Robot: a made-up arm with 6 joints. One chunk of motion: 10 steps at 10 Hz.
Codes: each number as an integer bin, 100 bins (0 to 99) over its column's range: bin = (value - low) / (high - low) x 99, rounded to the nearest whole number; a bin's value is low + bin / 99 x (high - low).
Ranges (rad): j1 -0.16..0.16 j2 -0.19..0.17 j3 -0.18..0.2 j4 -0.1..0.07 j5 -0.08..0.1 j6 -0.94..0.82
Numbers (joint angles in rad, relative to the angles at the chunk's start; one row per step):
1: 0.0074 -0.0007 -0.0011 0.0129 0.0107 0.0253
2: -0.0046 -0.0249 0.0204 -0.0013 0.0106 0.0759
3: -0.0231 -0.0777 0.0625 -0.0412 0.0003 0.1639
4: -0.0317 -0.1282 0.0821 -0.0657 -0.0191 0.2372
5: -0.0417 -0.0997 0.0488 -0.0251 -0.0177 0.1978
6: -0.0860 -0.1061 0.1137 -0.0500 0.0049 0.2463
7: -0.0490 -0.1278 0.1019 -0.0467 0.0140 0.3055
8: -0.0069 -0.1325 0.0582 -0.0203 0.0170 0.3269
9: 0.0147 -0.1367 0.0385 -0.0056 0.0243 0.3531
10: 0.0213 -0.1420 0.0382 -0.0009 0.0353 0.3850
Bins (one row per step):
1: 52 52 47 66 50 54
2: 48 45 52 57 50 57
3: 42 31 63 34 44 62
4: 40 17 68 20 33 66
5: 37 25 60 44 34 64
6: 23 23 77 29 47 67
7: 34 17 73 31 52 70
8: 47 16 62 46 53 71
9: 54 15 57 55 57 73
10: 56 13 57 58 63 75

